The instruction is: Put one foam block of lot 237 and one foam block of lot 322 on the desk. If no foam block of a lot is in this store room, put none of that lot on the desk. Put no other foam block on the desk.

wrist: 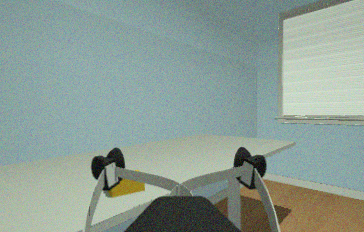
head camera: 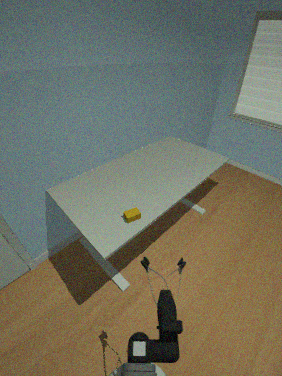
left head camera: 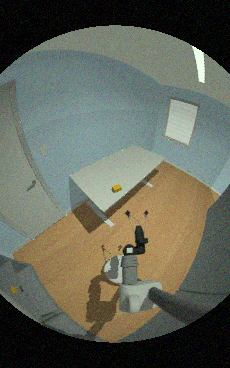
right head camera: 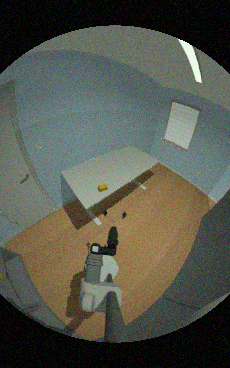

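Pixels of known places: gripper, fingertip midpoint: (wrist: 179, 160) (head camera: 163, 257) (left head camera: 136, 210) (right head camera: 114, 210); robot's base at its link origin: (left head camera: 119, 268) (right head camera: 102, 267).
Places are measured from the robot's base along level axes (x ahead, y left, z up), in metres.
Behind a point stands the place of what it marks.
Note:
A yellow foam block (head camera: 132, 215) @[x 0.821, y 0.056, z 0.738 m] (left head camera: 116, 188) @[x 0.819, y 0.058, z 0.735 m] (right head camera: 102, 188) @[x 0.814, y 0.053, z 0.728 m] (wrist: 131, 186) @[x 0.822, y 0.038, z 0.712 m] lies on the desk (head camera: 130, 172) @[x 1.349, y 0.103, z 0.693 m] (left head camera: 107, 172) @[x 1.148, y 0.177, z 0.693 m] (right head camera: 95, 175) @[x 1.060, y 0.184, z 0.693 m] (wrist: 200, 150) @[x 1.407, y -0.217, z 0.693 m], near its front edge. No lot number on it can be read in these views. My gripper (head camera: 163, 263) @[x 0.477, y -0.090, z 0.863 m] (left head camera: 137, 213) @[x 0.477, y -0.090, z 0.863 m] (right head camera: 115, 214) @[x 0.477, y -0.090, z 0.863 m] (wrist: 179, 160) @[x 0.477, y -0.090, z 0.863 m] is open and empty, drawn back from the desk and apart from the block. In the wrist view the left fingertip covers part of the block.
A grey cabinet or shelf (left head camera: 25, 285) @[x -0.741, y 1.488, z 0.049 m] stands at the lower left in the left head view, with a small yellow item (left head camera: 14, 289) on it. A door (left head camera: 30, 195) @[x 0.649, y 1.151, z 0.752 m] is at the left. A window (head camera: 262, 72) @[x 2.755, y -1.574, z 1.417 m] (wrist: 322, 65) @[x 2.625, y -1.710, z 1.376 m] is on the right wall. Desk feet (head camera: 120, 281) rest on the floor.

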